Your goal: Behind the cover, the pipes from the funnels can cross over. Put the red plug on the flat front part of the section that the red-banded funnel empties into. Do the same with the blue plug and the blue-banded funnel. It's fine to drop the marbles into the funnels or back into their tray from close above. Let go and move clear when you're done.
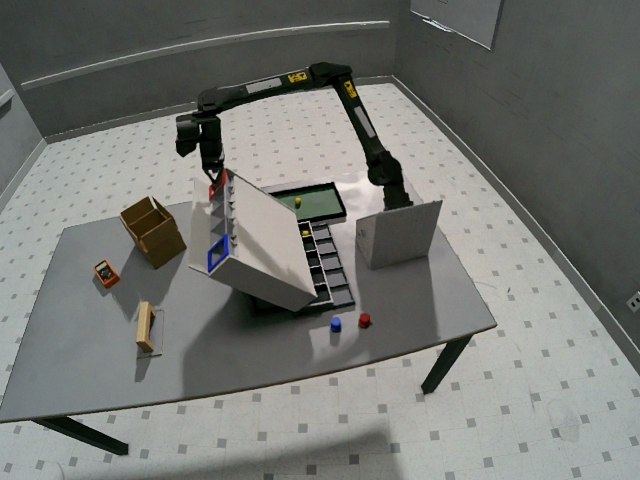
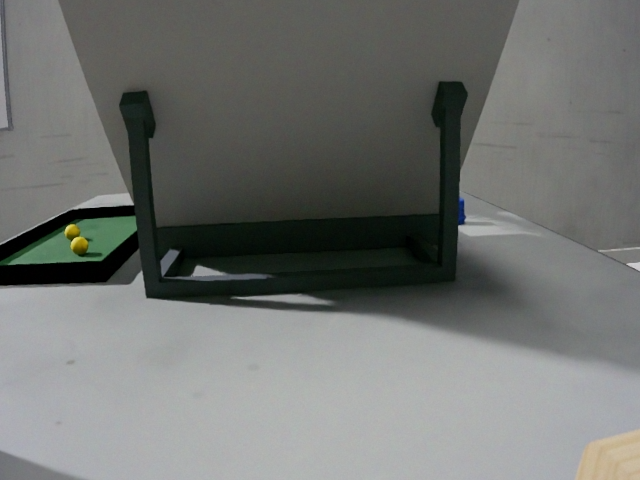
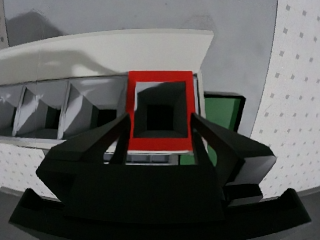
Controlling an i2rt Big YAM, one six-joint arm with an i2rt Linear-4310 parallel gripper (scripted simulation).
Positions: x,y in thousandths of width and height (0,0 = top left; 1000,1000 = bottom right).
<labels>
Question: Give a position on a green tray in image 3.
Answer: At 686,456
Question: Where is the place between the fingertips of the gripper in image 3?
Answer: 502,494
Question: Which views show the cardboard box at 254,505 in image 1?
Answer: Image 1 only.
</labels>
